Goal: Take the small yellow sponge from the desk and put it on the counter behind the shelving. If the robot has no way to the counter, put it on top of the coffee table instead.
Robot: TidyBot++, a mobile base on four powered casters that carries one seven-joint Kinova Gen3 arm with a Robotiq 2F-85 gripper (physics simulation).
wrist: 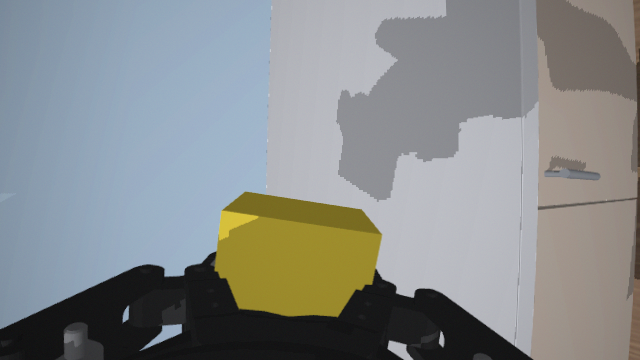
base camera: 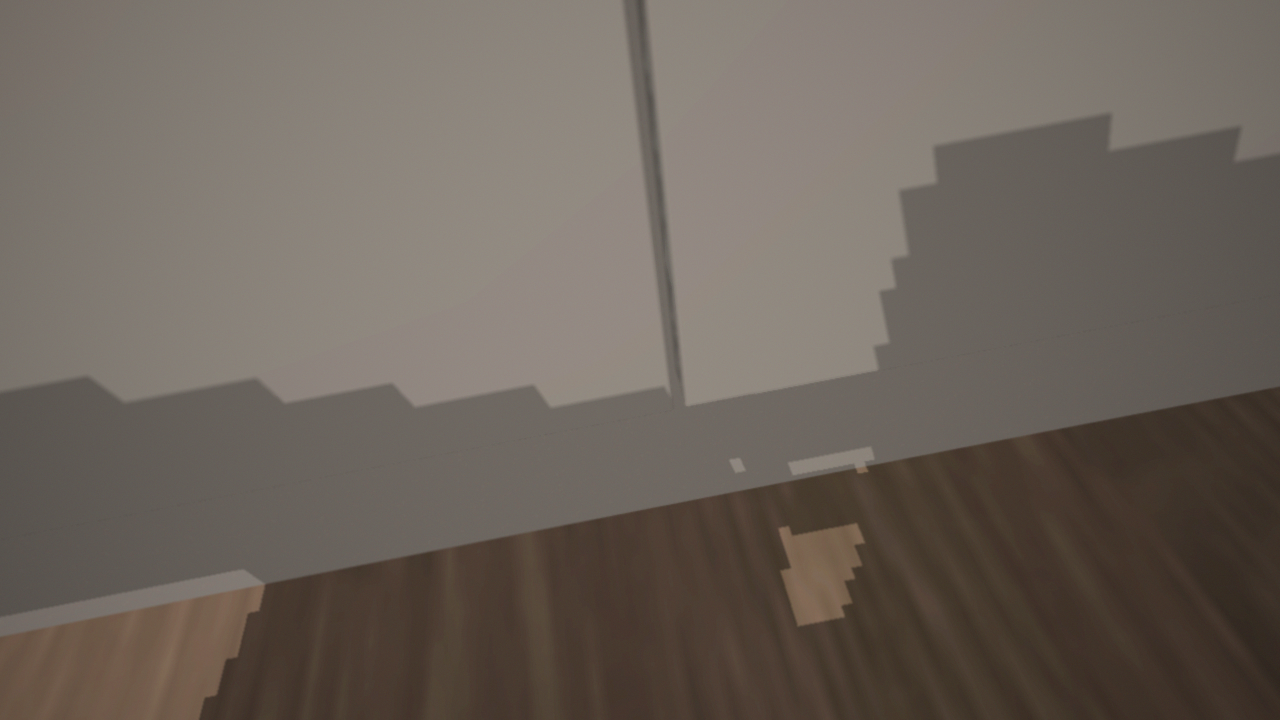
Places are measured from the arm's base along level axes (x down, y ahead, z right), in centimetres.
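Pixels of known places: gripper, fingertip midpoint: [wrist: 293, 266].
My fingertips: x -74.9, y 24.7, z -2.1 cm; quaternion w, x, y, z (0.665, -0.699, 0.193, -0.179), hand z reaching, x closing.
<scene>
Ahead of a thing's pixels: the offset from my fingertips to its middle. "spot": to the spot under its first point. Level surfaces: height alone.
The yellow sponge @(dz -1.3, dx -1.2, dy -1.9 cm) [wrist: 299, 265] is held between the two black fingers of my gripper [wrist: 293, 266] in the lower middle of the wrist view. My gripper is shut on it. The light grey counter top @(dx +23.5 cm) [wrist: 310, 100] runs from top to bottom behind the sponge, and the arm's shadow falls across it. The gripper and sponge appear above the counter; how high is hard to tell. The coffee table and the shelving do not show in either view.
A light blue wall [wrist: 130, 110] borders the counter on the left. Beige cabinet fronts [wrist: 580, 130] with a metal handle @(spot: dz +6.4, dx +34.7, dy -1.8 cm) [wrist: 572, 174] are on the right. In the base camera view, cabinet doors [base camera: 358, 223] stand close ahead above a grey base strip [base camera: 447, 483] and the wooden floor @(dx +114.5 cm) [base camera: 537, 626].
</scene>
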